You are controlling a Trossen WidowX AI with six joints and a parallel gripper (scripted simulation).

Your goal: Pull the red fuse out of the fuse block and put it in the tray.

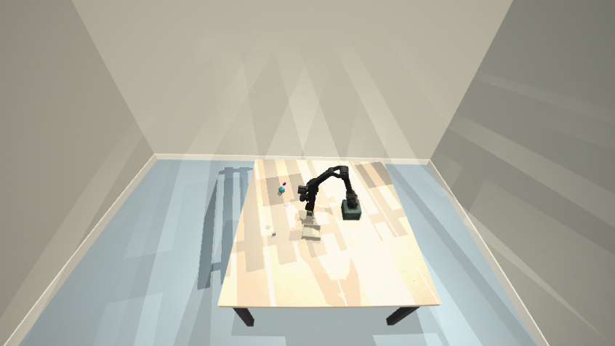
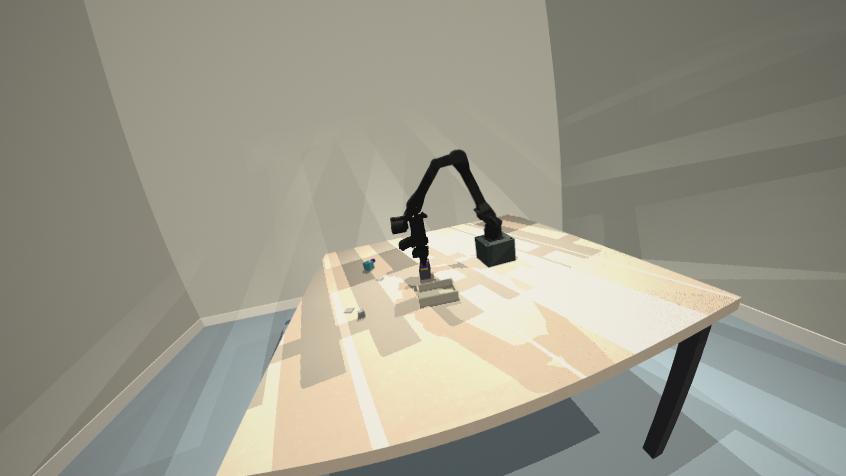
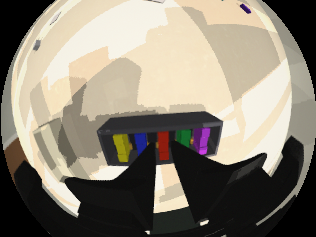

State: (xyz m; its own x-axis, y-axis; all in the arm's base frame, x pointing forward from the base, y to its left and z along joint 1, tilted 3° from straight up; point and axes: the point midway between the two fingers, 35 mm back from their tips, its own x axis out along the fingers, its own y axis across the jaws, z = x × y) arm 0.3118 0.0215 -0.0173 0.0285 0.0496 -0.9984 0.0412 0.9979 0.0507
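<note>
My gripper tip is 3 cm past the pale tray, 20 cm to the right of it and 3 cm above it. Also, from my gripper tip: purple piece (27 cm ahead, 23 cm to the right, 3 cm below); cyan cube (27 cm ahead, 15 cm to the right, 2 cm below).
</note>
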